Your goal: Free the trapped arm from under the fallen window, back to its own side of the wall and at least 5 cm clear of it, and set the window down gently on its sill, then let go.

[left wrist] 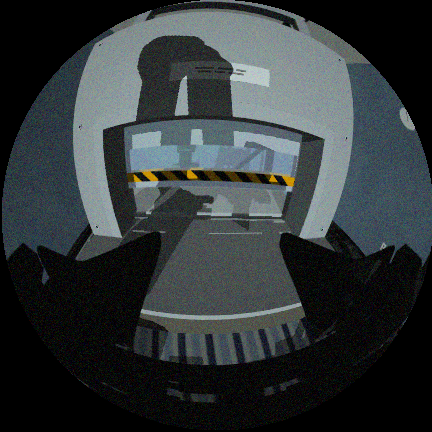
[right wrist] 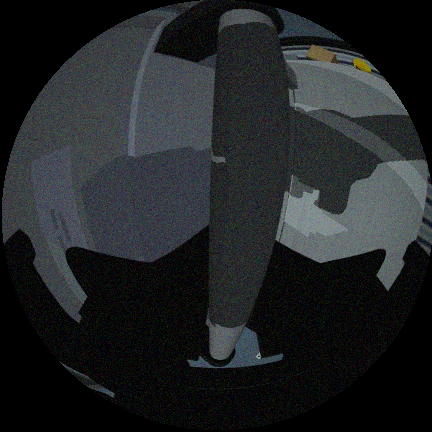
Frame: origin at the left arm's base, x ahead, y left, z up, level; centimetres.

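Seen in the pictures: left gripper, fingertip midpoint: [left wrist: 221,239]; right gripper, fingertip midpoint: [left wrist: 212,136].
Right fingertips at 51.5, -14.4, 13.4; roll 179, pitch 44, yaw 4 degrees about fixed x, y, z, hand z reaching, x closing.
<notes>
Pixels of each thing's top centre, then the offset from my right fingertips to it, as dx, dy, dz. "spot": a spot on its surface instead.
- window, surface spot: [left wrist: 212,176] spot: -3.4, -0.5, -6.8
- thick dark grey handle, surface spot: [right wrist: 250,150] spot: +3.2, +4.8, +3.9
- tan block, middle of its top: [right wrist: 320,53] +2.9, +29.1, -19.2
The window [left wrist: 212,176], with a yellow-and-black striped bar and bluish glass above it, hangs part-way down in the opening of the pale wall [left wrist: 300,95]. A gap shows between the striped bar and the sill [left wrist: 240,217]. My left gripper [left wrist: 221,239] is open and empty, facing the opening from in front of the wall; its fingertips look apart from the window. My right gripper [right wrist: 228,229] is shut on a thick dark grey handle [right wrist: 250,150] with light ends, which stands upright between its fingers. The handle hides part of the right wrist view.
A tan block [right wrist: 321,53] and a yellow object [right wrist: 362,65] lie at the upper right of the right wrist view. The opening's dark side faces [left wrist: 117,175] [left wrist: 306,180] flank the window. Dark arm shadows fall across the wall and table.
</notes>
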